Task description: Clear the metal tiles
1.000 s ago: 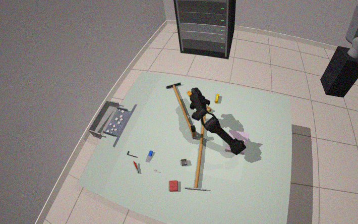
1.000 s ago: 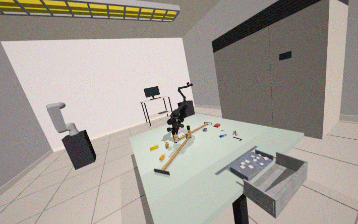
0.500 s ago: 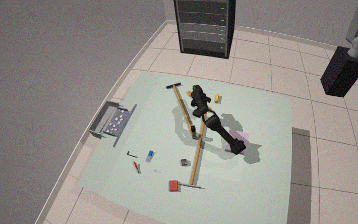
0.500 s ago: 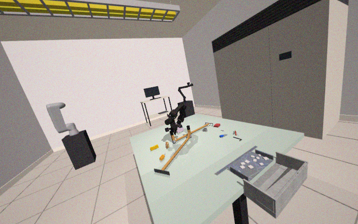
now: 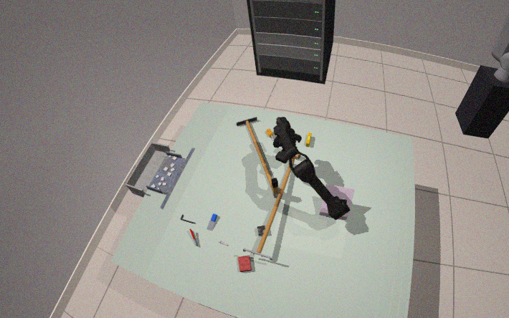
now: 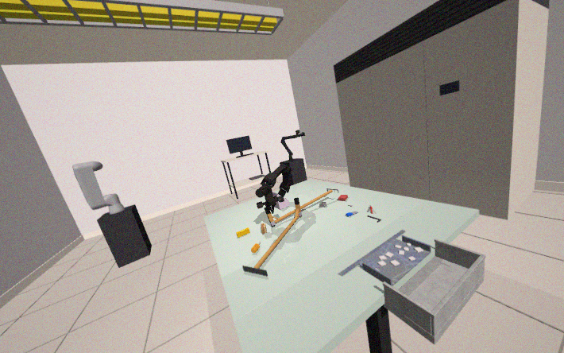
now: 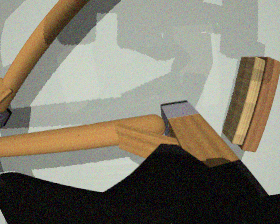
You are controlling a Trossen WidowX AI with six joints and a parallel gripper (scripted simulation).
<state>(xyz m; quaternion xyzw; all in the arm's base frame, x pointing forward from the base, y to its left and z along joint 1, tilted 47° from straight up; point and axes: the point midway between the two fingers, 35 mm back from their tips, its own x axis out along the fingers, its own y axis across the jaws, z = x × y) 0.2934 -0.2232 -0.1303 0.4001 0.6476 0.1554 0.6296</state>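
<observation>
Now: gripper tip 180 mm short of the long scraper, 60 mm to the left of it and 30 mm above it. The rest, counted from my gripper tip: yellow block: 210 mm to the right, 100 mm behind, 70 mm below; then orange part: 220 mm to the right, 150 mm ahead, 80 mm below; then wooden block: 90 mm to the right, 80 mm below, 10 mm behind.
</observation>
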